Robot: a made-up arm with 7 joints. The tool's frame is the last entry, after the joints. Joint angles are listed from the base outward. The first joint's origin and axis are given. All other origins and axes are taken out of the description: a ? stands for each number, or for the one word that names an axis. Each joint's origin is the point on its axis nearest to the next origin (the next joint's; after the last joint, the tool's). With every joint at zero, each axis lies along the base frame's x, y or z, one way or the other. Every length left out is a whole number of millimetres.
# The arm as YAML. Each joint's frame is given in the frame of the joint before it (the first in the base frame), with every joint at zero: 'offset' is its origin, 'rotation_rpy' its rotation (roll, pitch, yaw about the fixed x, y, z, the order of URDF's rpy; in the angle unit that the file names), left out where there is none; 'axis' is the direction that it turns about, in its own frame. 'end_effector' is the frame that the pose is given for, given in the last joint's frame.
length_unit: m
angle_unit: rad
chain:
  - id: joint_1
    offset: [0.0, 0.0, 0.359]
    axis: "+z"
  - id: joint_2
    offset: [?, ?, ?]
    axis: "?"
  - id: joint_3
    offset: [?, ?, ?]
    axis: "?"
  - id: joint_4
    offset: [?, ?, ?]
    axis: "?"
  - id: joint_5
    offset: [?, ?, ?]
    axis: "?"
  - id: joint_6
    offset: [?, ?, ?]
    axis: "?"
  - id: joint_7
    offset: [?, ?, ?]
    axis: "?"
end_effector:
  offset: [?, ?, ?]
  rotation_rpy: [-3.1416, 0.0, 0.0]
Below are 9 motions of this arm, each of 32 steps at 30 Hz.
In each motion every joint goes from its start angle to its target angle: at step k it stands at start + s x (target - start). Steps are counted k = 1, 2, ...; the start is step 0. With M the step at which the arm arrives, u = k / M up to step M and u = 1 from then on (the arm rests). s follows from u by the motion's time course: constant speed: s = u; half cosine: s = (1 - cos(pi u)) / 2; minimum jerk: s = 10 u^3 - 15 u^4 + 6 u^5.
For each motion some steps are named. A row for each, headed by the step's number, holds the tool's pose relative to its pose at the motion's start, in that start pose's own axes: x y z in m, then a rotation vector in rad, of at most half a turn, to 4 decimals.
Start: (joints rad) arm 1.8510 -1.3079 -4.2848 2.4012 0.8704 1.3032 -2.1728
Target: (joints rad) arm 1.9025 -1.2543 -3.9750 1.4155 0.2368 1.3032 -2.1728
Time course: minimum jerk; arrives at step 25
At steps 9, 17, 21, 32:
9: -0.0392 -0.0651 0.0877 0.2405 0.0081 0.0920
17: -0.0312 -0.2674 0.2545 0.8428 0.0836 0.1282
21: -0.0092 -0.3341 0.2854 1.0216 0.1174 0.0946
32: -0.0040 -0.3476 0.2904 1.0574 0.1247 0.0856

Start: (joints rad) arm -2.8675 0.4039 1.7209 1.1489 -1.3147 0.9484 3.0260
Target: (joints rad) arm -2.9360 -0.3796 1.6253 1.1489 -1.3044 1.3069 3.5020
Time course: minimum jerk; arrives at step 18
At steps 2, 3, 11, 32:
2: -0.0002 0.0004 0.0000 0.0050 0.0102 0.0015
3: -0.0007 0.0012 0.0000 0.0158 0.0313 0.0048
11: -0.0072 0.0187 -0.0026 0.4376 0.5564 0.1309
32: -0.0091 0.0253 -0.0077 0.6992 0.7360 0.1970

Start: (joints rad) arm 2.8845 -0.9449 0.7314 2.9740 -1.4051 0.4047 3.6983
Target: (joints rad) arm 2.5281 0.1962 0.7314 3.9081 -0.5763 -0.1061 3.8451
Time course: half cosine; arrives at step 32
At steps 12, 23, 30, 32:
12: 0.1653 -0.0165 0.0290 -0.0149 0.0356 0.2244
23: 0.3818 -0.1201 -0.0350 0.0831 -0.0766 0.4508
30: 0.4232 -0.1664 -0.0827 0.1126 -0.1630 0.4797
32: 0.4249 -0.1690 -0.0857 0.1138 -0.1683 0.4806

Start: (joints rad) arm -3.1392 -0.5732 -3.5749 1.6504 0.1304 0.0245 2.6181
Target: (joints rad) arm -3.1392 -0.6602 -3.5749 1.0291 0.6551 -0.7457 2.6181
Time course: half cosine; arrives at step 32
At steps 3, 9, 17, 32:
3: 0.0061 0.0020 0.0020 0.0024 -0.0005 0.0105
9: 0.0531 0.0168 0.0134 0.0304 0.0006 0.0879
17: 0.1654 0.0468 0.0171 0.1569 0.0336 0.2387
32: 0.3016 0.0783 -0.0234 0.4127 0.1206 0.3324

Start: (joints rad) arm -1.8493 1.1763 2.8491 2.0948 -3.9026 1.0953 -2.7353
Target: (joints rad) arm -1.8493 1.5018 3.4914 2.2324 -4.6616 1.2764 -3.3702
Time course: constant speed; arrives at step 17
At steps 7, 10, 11, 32:
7: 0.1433 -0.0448 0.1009 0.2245 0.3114 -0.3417
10: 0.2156 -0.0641 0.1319 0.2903 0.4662 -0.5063
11: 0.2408 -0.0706 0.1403 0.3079 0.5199 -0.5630
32: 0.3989 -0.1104 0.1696 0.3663 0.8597 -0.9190

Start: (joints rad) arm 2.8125 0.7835 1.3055 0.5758 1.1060 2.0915 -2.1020
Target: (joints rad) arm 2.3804 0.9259 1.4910 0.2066 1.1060 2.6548 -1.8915
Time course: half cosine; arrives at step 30
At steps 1, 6, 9, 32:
1: -0.0001 -0.0004 0.0002 0.0014 0.0015 0.0004
6: -0.0029 -0.0126 0.0068 0.0498 0.0512 0.0129
9: -0.0061 -0.0271 0.0148 0.1099 0.1076 0.0261
32: -0.0289 -0.1286 0.0724 0.6058 0.4049 0.0799

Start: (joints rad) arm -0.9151 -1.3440 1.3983 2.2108 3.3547 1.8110 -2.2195
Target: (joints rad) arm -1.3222 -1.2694 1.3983 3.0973 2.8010 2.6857 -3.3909
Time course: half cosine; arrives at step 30
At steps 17, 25, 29, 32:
17: 0.0165 -0.0711 0.0653 0.7445 0.5047 -0.4966
25: 0.0403 -0.1247 0.0636 0.9799 0.9725 -0.6028
29: 0.0460 -0.1351 0.0606 1.0058 1.0728 -0.6040
32: 0.0462 -0.1356 0.0605 1.0067 1.0771 -0.6039

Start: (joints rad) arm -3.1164 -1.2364 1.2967 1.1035 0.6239 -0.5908 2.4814
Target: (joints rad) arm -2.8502 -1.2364 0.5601 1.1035 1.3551 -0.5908 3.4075
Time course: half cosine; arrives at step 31
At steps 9, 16, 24, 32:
9: -0.0058 -0.0883 0.0001 0.1919 0.0007 0.3275
16: -0.0009 -0.2347 -0.0274 0.5089 -0.0968 0.9057
24: 0.0277 -0.3732 -0.0885 0.8198 -0.3385 1.5272
32: 0.0429 -0.4142 -0.1150 0.9168 -0.4554 1.7341

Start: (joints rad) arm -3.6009 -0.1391 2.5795 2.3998 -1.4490 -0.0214 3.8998
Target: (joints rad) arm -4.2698 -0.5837 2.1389 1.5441 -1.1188 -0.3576 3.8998
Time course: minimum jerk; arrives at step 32
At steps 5, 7, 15, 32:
5: 0.0228 0.0091 0.0057 -0.0166 0.0347 -0.0164
7: 0.0575 0.0209 0.0125 -0.0395 0.0866 -0.0387
15: 0.3741 0.0428 -0.0158 -0.1528 0.5695 -0.1551
32: 0.7154 -0.1154 -0.3385 -0.0013 1.3419 -0.1368

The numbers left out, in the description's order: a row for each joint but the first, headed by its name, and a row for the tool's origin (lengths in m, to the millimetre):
joint_2: xyz 0.0 0.0 0.0, axis +y
joint_3: xyz 0.0 0.0 0.314, axis +z
joint_4: xyz 0.077 0.0 0.0, axis -y
joint_5: xyz 0.094 0.0 -0.418, axis -z
joint_6: xyz 0.0 0.0 0.0, axis +y
joint_7: xyz 0.06 0.0 -0.077, axis -z
tool: xyz 0.0 0.0 0.0

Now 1 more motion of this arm.
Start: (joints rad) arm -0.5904 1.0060 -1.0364 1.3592 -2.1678 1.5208 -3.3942
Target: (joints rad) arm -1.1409 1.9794 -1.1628 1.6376 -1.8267 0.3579 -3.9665
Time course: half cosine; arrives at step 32
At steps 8, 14, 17, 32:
8: -0.0708 0.0277 -0.0292 0.0553 -0.1498 -0.2027
14: -0.1848 0.0992 -0.0960 0.1546 -0.4294 -0.5469
17: -0.2408 0.1519 -0.1435 0.2160 -0.6022 -0.7343
32: -0.3453 0.3514 -0.3296 0.4448 -1.2103 -1.2300

